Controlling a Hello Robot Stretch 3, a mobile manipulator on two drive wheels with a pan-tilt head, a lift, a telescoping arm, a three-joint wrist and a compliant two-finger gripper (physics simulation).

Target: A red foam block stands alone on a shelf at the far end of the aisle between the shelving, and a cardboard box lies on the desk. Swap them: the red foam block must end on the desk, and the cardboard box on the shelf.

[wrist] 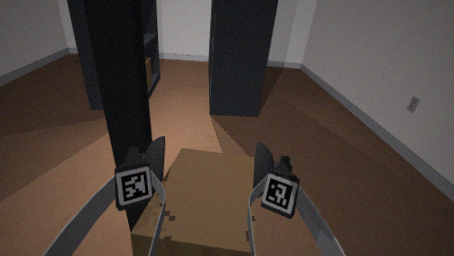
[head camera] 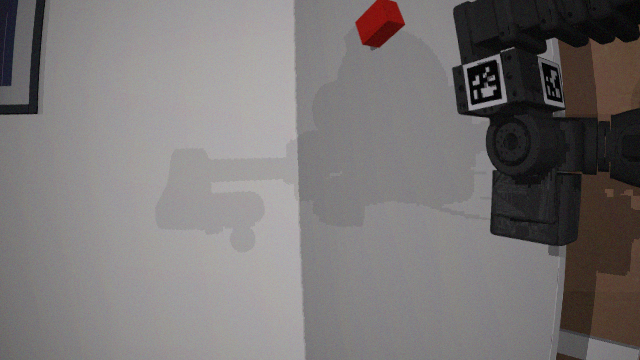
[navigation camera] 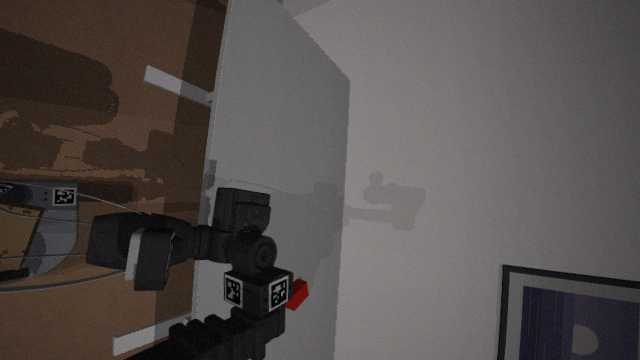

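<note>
The cardboard box is between the two fingers of my gripper, which is shut on it. In the wrist view the box is held above the brown floor, beside the robot's dark mast. In the navigation camera view it shows at the left edge, above the robot's base; the fingertips cannot be made out there. The red foam block lies on the grey desk, near the wall side. The wrist joints hang over the desk's front edge. The fingers do not show in the head view.
In the wrist view a dark shelving unit stands ahead, and another stands partly behind the mast. A wall with an outlet runs along the right. A framed picture hangs on the wall behind the desk.
</note>
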